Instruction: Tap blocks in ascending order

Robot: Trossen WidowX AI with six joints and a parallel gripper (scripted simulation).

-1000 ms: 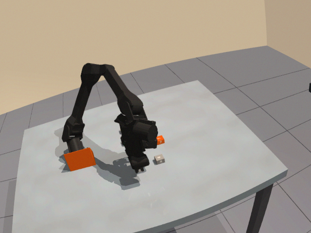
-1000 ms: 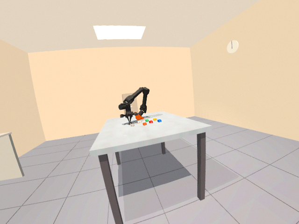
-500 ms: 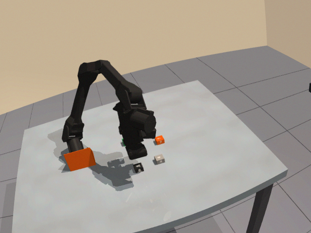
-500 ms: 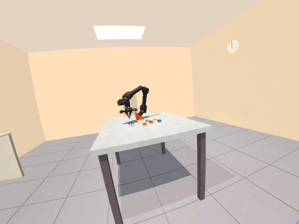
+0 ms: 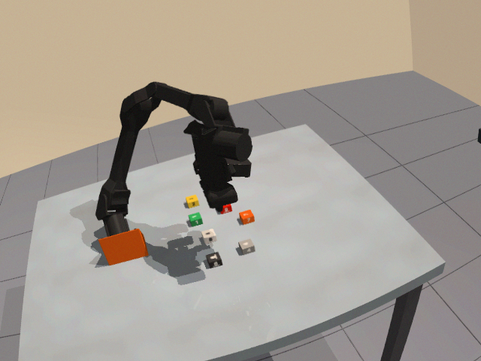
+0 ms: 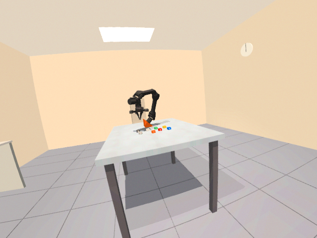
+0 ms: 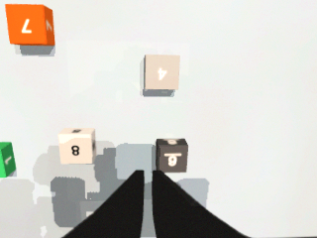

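The orange block lies 120 mm below my gripper tip, 100 mm to the left of it and 90 mm ahead of it. From my gripper tip the other things lie so: grey block: 120 mm below, 40 mm ahead, 20 mm to the right; then white block: 120 mm below, 70 mm to the left, 30 mm behind; then dark block: 120 mm below, 50 mm behind, 30 mm to the right.
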